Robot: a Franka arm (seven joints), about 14 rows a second.
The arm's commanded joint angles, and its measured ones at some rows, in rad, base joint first. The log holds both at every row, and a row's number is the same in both.
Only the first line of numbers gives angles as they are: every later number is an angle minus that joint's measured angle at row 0.
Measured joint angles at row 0:
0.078, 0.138, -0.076, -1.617, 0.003, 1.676, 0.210
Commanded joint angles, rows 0 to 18:
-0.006, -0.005, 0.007, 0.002, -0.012, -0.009, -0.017
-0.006, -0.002, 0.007, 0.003, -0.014, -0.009, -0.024
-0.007, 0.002, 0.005, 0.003, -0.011, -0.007, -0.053
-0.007, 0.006, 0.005, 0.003, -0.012, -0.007, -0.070
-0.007, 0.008, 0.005, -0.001, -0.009, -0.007, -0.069
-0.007, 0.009, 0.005, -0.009, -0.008, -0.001, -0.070
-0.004, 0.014, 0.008, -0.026, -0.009, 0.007, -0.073
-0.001, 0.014, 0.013, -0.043, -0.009, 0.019, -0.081
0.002, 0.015, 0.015, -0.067, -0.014, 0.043, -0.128
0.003, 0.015, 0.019, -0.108, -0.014, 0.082, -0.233
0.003, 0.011, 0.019, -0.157, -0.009, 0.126, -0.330
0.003, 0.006, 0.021, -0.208, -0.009, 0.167, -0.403
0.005, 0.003, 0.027, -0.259, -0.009, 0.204, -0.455
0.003, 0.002, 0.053, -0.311, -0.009, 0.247, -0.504
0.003, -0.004, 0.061, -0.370, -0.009, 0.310, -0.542
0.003, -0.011, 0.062, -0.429, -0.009, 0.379, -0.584
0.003, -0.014, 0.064, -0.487, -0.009, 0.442, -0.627
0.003, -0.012, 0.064, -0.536, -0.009, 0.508, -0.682
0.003, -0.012, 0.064, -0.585, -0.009, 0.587, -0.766
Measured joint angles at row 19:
0.006, 0.033, 0.063, -0.466, 0.000, 0.468, -0.645
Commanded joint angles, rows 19 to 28:
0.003, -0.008, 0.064, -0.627, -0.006, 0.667, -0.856
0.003, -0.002, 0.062, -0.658, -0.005, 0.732, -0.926
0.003, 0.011, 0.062, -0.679, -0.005, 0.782, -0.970
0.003, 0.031, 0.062, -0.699, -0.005, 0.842, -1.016
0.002, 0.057, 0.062, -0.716, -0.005, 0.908, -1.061
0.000, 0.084, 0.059, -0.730, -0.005, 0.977, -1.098
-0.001, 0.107, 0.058, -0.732, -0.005, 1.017, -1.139
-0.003, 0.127, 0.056, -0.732, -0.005, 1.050, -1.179
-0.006, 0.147, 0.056, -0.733, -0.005, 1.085, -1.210
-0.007, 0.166, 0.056, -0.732, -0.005, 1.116, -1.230
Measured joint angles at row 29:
0.003, 0.132, 0.056, -0.729, 0.000, 1.046, -1.159
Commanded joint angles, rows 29 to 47:
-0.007, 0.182, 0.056, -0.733, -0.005, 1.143, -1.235
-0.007, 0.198, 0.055, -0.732, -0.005, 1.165, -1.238
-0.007, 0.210, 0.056, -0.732, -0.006, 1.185, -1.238
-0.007, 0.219, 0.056, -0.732, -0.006, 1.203, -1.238
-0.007, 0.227, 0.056, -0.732, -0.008, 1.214, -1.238
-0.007, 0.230, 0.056, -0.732, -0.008, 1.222, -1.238
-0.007, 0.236, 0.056, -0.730, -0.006, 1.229, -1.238
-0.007, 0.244, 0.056, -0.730, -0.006, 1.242, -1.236
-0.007, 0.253, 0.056, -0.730, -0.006, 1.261, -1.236
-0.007, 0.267, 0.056, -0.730, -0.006, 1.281, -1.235
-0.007, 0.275, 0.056, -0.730, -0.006, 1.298, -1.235
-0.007, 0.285, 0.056, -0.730, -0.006, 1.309, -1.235
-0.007, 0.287, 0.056, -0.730, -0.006, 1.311, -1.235
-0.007, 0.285, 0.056, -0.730, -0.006, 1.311, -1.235
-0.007, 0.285, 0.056, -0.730, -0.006, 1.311, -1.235
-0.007, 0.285, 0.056, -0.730, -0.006, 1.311, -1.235
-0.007, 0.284, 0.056, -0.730, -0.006, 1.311, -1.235
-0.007, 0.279, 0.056, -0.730, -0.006, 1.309, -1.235
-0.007, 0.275, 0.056, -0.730, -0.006, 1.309, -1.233
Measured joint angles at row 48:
0.002, 0.272, 0.054, -0.726, 0.000, 1.266, -1.203
